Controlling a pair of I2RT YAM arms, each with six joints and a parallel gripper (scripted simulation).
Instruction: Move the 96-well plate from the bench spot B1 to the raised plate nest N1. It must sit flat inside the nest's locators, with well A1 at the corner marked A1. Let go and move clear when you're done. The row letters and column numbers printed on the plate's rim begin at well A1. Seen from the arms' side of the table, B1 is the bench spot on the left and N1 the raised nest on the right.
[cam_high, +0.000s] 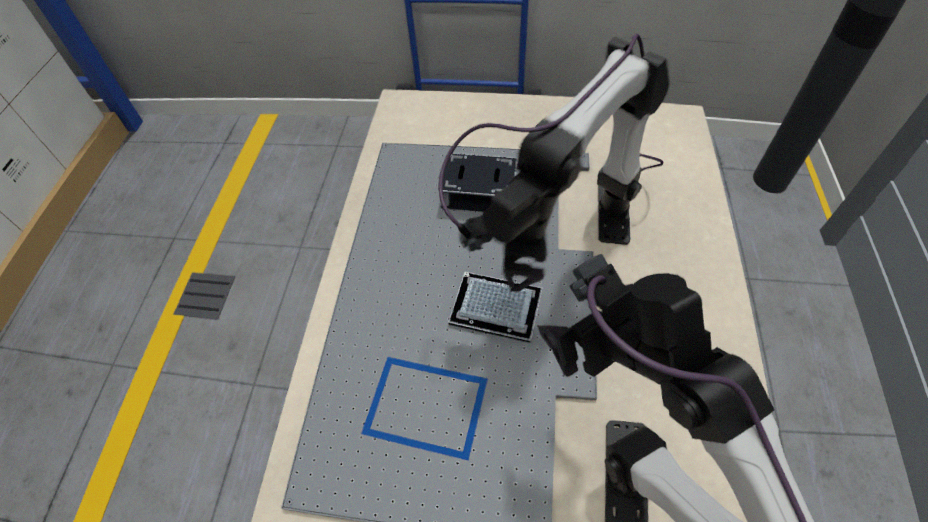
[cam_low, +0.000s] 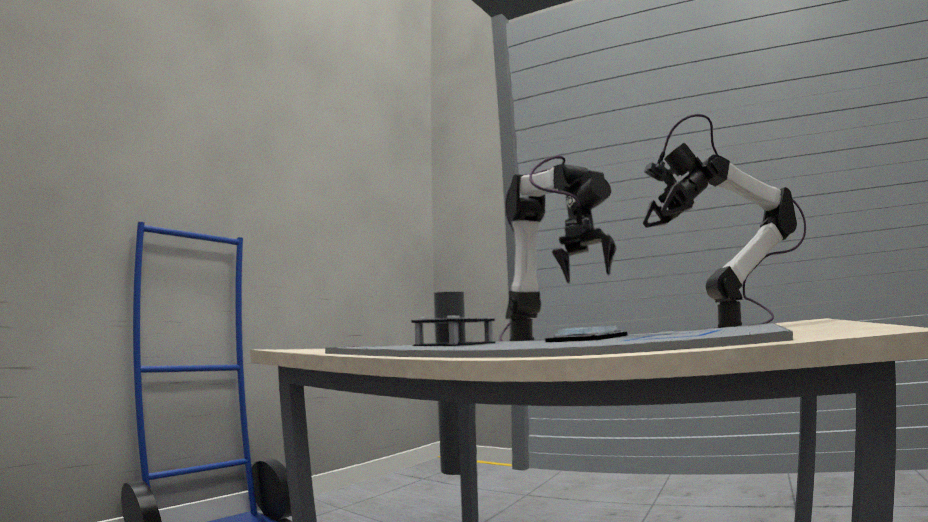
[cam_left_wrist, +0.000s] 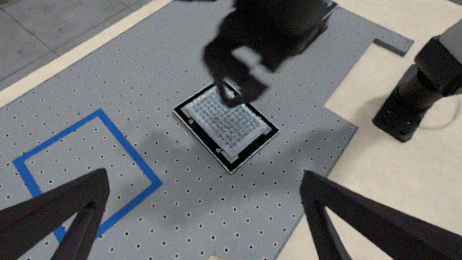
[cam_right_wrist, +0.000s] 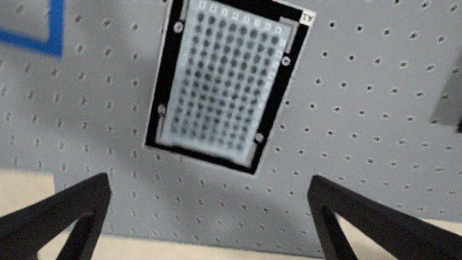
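Note:
The clear 96-well plate is 12 cm below my right hand and 3 cm ahead of it. From my right hand the other things lie so: raised nest N1: 30 cm to the right, 9 cm ahead, 8 cm below; then low black nest: 13 cm below, 3 cm ahead, 1 cm to the left.

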